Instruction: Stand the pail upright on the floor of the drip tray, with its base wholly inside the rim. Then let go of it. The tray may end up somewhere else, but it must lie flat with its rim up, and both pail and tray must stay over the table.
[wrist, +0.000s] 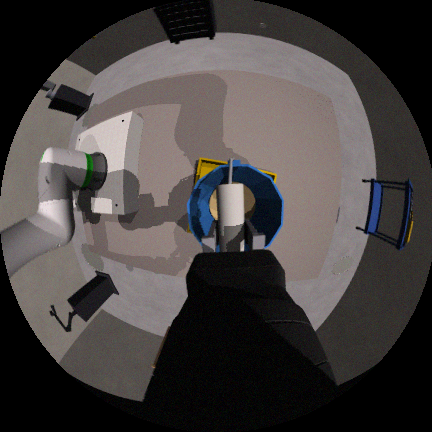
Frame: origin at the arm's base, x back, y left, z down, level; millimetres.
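Where they show: gripper, fingertip midpoint: (230, 226); arm's base at its link origin: (95, 170).
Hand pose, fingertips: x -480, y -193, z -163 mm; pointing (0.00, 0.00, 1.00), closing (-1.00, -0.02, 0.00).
Each offset is from my fingertips to the top centre of the thing. "pt": to the spot under its first point. Level surfaces: height alone.
The blue pail {pt dy -5, dx -95, dz +113 mm} (269, 210) is seen from above, mouth towards the camera, with a tan bottom inside. It looks upright. Its handle has a thick white grip {dy +4, dx +0, dz -31 mm} (231, 202). My gripper (230, 226) is shut on this grip, one finger on each side. The yellow drip tray {dy +6, dx -11, dz +227 mm} (206, 171) shows from under the pail, at its upper left, its upper right and a sliver at the left. It lies rim up on the table. The pail covers most of the tray, so the pail's base and the gap to the tray floor are hidden.
The brown table top {dz +254 mm} (300, 150) spreads around the tray. The white robot base block (107, 165) and an arm link (57, 200) are at the left. Off the table are a blue cart (374, 206) at the right, a black rack (214, 22) at the top and two dark boxes at the left.
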